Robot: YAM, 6 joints.
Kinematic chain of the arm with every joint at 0, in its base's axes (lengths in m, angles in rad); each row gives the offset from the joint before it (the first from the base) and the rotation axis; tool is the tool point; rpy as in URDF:
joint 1: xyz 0 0 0.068 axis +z
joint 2: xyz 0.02 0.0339 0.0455 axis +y
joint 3: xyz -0.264 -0.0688 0 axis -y
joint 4: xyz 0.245 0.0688 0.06 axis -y
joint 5: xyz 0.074 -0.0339 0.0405 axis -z
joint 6: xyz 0.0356 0 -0.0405 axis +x
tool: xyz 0 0 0 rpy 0 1.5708 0
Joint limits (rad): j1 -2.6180..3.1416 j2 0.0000..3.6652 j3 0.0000..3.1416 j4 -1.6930..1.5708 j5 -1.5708..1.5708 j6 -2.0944..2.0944
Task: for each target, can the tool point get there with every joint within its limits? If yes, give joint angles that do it. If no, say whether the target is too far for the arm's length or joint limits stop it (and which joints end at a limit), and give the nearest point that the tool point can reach.
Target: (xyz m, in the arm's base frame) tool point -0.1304 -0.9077 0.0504
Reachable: no: too far | nearest point -0.0916 -0.6377 0.0696 | short by 0.273 m
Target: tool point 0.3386 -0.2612 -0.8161
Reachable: no: too far | nearest point 0.2596 -0.2003 -0.3716 | short by 0.456 m
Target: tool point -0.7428 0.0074 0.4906
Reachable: no: too far | nearest point -0.5748 0.0057 0.4030 | short by 0.189 m
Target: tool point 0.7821 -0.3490 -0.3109
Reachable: no: too far | nearest point 0.5279 -0.2356 -0.1697 | short by 0.312 m
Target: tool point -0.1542 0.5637 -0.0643
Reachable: yes | joints 1.8970 3.3545 2.8417 -0.2004 1.3265 0.8575
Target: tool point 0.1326 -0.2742 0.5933
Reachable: yes | joints 1.9367 0.6467 2.1614 0.7980 0.8073 0.3216
